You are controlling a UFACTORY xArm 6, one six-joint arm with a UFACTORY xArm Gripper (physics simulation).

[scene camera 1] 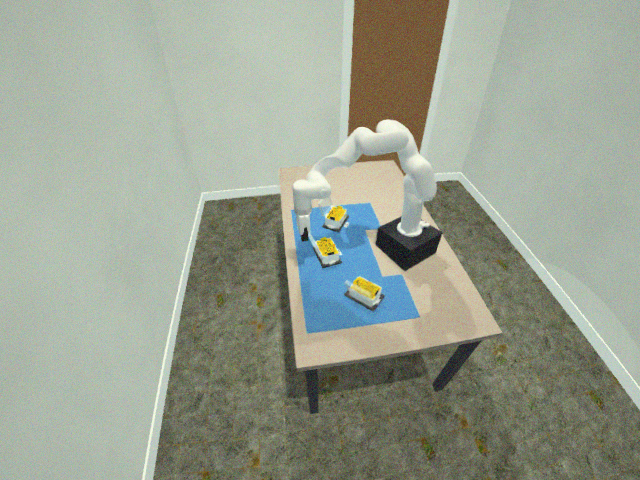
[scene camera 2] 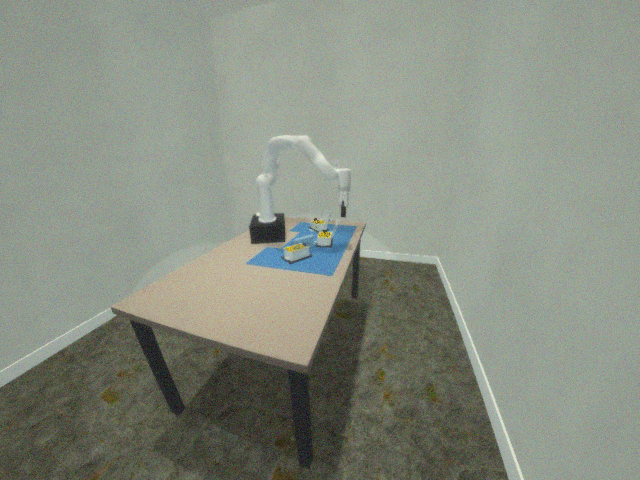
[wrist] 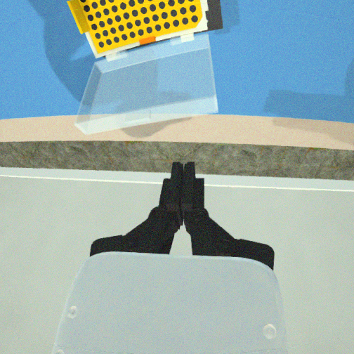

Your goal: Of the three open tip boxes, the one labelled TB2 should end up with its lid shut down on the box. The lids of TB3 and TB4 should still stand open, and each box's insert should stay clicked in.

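Frame: origin at the arm's base, x ahead, y left, z up, level; metres.
Seen in the pictures: gripper, fingertip midpoint: [scene camera 1: 304, 239] [scene camera 2: 343, 217]; arm's base at its link origin: [scene camera 1: 409, 229] [scene camera 2: 267, 219].
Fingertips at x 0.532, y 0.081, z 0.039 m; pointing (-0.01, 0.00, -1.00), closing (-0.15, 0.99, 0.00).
Offsets run from my fingertips to a thing's top centre. "spot": to the spot under its first point. Level surfaces: height alone.
The middle box, TB2 {dx -0.121, dy -0.063, dz -0.106 m} [scene camera 1: 328, 254] [scene camera 2: 324, 241] [wrist: 145, 25], holds its yellow insert [wrist: 145, 20], which looks seated. Its clear lid {spot: dx -0.035, dy +0.001, dz -0.032 m} [scene camera 1: 312, 244] [wrist: 155, 87] stands open toward the table's outer edge. TB4 [scene camera 1: 336, 220] [scene camera 2: 318, 226] is the farther box in scene camera 1, with its clear lid [scene camera 1: 324, 207] open. TB3 [scene camera 1: 365, 295] [scene camera 2: 296, 253] is the nearest box there, with its lid {spot: dx -0.109, dy -0.362, dz -0.047 m} [scene camera 2: 305, 240] open. My gripper [scene camera 1: 305, 238] [scene camera 2: 343, 215] [wrist: 185, 174] is shut and empty, above and beyond TB2's lid on the outer side, apart from it. The labels are unreadable or out of view.
The boxes stand on a blue mat {dz -0.173 m} [scene camera 1: 330, 312] [scene camera 2: 320, 266] [wrist: 285, 55] on the wooden table {dz -0.175 m} [scene camera 1: 439, 310] [scene camera 2: 222, 299]. The arm's black base block [scene camera 1: 408, 245] [scene camera 2: 267, 229] stands on the opposite side. The table's outer edge runs below the gripper, with the floor [wrist: 100, 155] beyond it.
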